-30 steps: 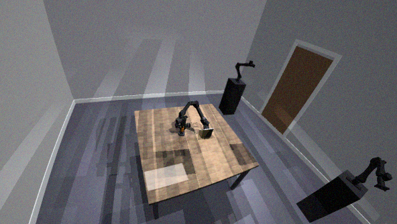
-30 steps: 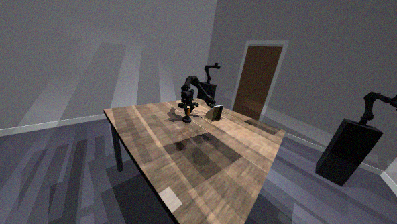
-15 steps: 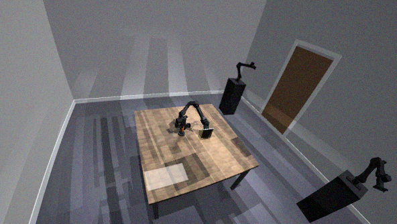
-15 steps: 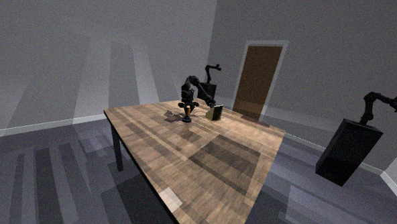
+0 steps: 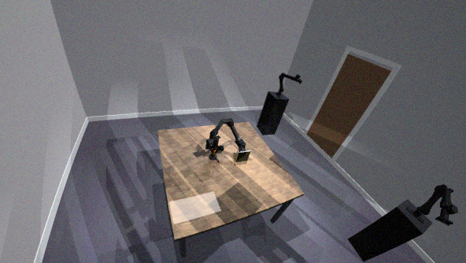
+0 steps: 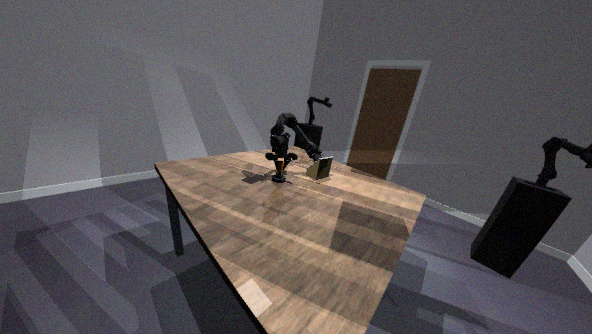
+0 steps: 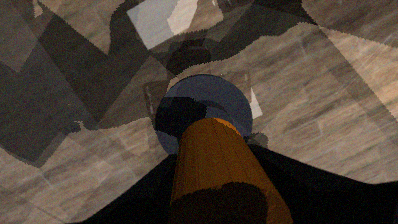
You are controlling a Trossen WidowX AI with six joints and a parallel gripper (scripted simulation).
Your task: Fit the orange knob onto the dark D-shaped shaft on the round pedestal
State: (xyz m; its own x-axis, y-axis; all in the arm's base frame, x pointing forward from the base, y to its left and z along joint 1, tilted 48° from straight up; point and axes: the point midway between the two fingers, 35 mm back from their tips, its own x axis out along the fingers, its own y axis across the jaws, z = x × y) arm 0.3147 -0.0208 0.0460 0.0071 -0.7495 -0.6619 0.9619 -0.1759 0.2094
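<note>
Right now my gripper tip is 2 cm below the orange knob. Round my gripper tip: round pedestal 4 cm below.
</note>
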